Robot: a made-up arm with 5 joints. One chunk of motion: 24 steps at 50 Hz.
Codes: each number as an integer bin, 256 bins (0 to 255) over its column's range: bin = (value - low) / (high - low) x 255, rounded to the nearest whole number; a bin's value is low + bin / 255 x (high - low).
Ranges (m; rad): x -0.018..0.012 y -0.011..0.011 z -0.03..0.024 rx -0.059..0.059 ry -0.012..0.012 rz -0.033..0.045
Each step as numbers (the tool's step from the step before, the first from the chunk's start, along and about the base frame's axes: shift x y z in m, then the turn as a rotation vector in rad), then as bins.
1 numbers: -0.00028 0.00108 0.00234 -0.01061 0.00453 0.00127
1 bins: 151 140 153 105 176 112
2 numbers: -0.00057 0.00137 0.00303 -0.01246 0.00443 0.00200
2 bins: 148 143 156 101 175 114
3 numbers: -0.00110 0.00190 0.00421 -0.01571 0.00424 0.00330
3 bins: 144 150 162 94 173 119
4 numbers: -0.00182 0.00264 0.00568 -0.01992 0.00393 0.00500
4 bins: 138 158 168 84 169 124
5 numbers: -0.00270 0.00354 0.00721 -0.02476 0.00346 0.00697
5 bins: 130 169 176 74 164 131
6 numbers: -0.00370 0.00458 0.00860 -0.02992 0.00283 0.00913
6 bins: 122 181 182 63 158 138
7 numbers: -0.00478 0.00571 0.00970 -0.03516 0.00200 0.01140
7 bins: 112 194 187 52 149 145
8 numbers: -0.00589 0.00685 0.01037 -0.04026 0.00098 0.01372
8 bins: 103 207 191 40 138 153
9 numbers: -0.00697 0.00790 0.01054 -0.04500 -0.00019 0.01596
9 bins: 94 219 191 30 125 160
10 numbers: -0.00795 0.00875 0.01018 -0.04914 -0.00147 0.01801
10 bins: 85 229 190 21 112 167
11 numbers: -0.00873 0.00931 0.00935 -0.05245 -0.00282 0.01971
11 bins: 79 235 186 14 98 172
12 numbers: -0.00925 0.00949 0.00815 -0.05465 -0.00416 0.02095
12 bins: 74 237 180 9 83 176
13 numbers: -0.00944 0.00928 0.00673 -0.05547 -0.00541 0.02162
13 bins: 73 235 173 8 70 179
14 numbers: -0.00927 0.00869 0.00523 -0.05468 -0.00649 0.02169
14 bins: 74 228 166 9 59 179
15 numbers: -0.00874 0.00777 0.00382 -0.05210 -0.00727 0.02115
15 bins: 79 218 160 15 50 177
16 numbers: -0.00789 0.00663 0.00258 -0.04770 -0.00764 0.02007
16 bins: 86 204 154 24 46 173
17 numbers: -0.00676 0.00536 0.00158 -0.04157 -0.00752 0.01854
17 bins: 96 190 149 38 48 168
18 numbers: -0.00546 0.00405 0.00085 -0.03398 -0.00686 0.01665
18 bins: 107 174 146 54 55 162
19 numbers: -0.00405 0.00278 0.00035 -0.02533 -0.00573 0.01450
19 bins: 119 160 143 73 67 155
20 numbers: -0.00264 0.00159 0.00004 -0.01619 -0.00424 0.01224
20 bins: 131 146 142 93 82 148
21 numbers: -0.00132 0.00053 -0.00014 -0.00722 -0.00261 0.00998
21 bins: 142 134 141 112 100 141
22 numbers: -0.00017 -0.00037 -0.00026 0.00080 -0.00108 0.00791
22 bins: 152 123 140 129 116 134
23 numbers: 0.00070 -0.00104 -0.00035 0.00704 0.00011 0.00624
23 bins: 159 115 140 143 129 128
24 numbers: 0.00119 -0.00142 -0.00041 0.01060 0.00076 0.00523
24 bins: 163 111 140 150 136 125
